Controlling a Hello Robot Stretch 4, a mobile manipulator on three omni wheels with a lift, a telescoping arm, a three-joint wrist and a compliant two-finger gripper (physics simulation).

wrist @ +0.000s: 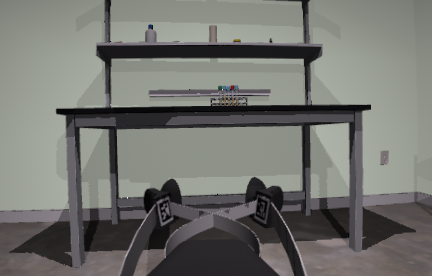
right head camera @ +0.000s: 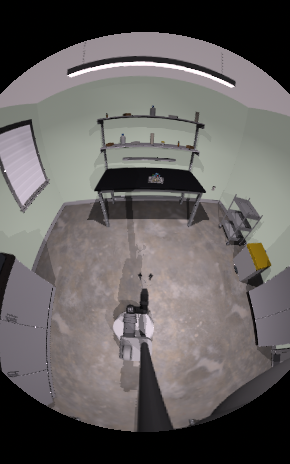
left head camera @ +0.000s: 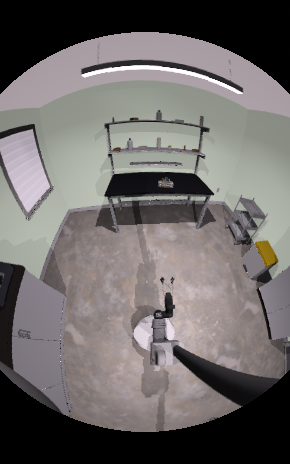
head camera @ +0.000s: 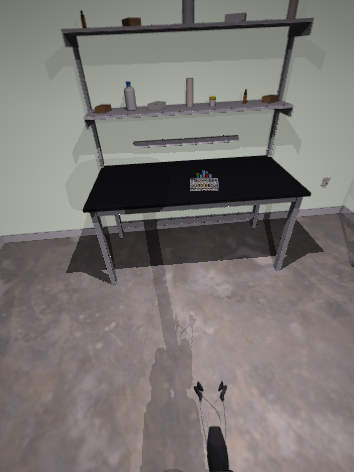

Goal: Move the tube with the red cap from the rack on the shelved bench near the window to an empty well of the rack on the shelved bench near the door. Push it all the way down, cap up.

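Frame: origin at the robot's base, x up, y ahead, z left, level; centimetres.
Seen in the pictures: gripper, between the fingertips: [wrist: 213, 194] [right head camera: 145, 272] [left head camera: 166, 276] [head camera: 209, 381].
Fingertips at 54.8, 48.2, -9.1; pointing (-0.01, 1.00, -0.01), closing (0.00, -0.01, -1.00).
A point is followed by its place in that frame, as x, y, z.
A shelved bench with a black top [head camera: 145, 187] @[73.5, 174.0, 23.8] [left head camera: 135, 184] @[73.5, 171.3, 22.7] [right head camera: 125, 180] @[73.5, 168.5, 22.7] [wrist: 100, 110] @[72.2, 146.8, 41.9] stands against the far wall, with the window to its left. A tube rack [head camera: 204, 185] @[76.8, 166.4, -18.9] [left head camera: 166, 184] @[76.9, 164.9, -20.0] [right head camera: 156, 180] @[76.8, 164.5, -20.0] [wrist: 229, 102] @[76.8, 166.6, -18.9] stands on the top, right of the middle, with several capped tubes. The tube with the red cap [wrist: 232, 87] @[84.4, 164.4, -20.5] stands upright in it among blue and green caps; its red cap also shows small in the head view [head camera: 207, 176] @[84.3, 164.5, -20.5]. My gripper [head camera: 210, 390] [left head camera: 167, 280] @[54.8, 48.2, -9.1] [right head camera: 145, 276] @[54.8, 48.2, -9.1] [wrist: 213, 194] @[54.8, 48.2, -9.1] is open and empty over the floor, well in front of the bench. The door's bench does not show.
Shelves above the bench hold a white bottle [head camera: 130, 96] @[128.3, 207.0, 31.0] [wrist: 151, 34] @[129.2, 207.0, 30.7], a beige cylinder [head camera: 189, 92] @[128.5, 212.5, -11.3] and small boxes. The window [left head camera: 27, 170] @[133.9, 148.6, 181.3] [right head camera: 22, 165] @[133.8, 145.9, 181.0] is at the left. A grey cart and a yellow-topped bin [left head camera: 266, 253] @[42.4, 66.4, -166.6] [right head camera: 259, 256] @[42.4, 66.1, -168.9] stand at the right. Grey cabinets [left head camera: 40, 335] @[46.8, -24.0, 104.9] [right head camera: 27, 330] @[45.2, -34.1, 104.1] stand at the left.
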